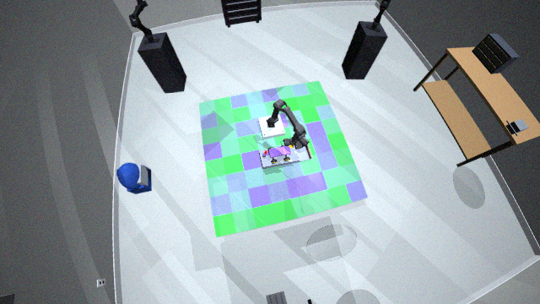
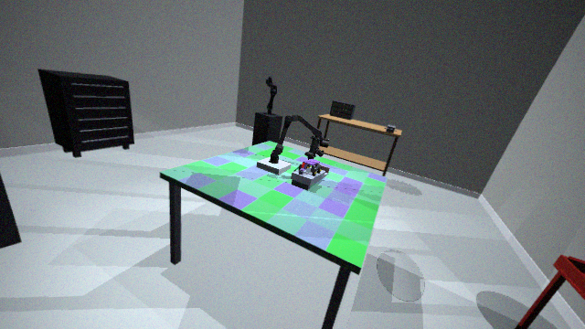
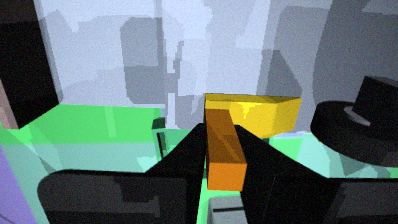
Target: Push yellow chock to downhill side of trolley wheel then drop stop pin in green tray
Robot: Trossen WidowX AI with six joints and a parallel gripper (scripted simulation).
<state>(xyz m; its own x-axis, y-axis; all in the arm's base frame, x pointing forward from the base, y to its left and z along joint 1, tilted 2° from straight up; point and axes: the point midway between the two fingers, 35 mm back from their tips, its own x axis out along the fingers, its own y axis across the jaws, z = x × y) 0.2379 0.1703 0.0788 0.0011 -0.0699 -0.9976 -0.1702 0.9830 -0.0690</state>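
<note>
My gripper tip is 80 mm short of the stop pin, 240 mm to the left of it and 50 mm below it. Round my gripper tip: brown block (30 mm ahead, 140 mm to the left, 60 mm below); purple trolley (80 mm ahead, 130 mm to the right, 30 mm above); yellow chock (20 mm to the right).
</note>
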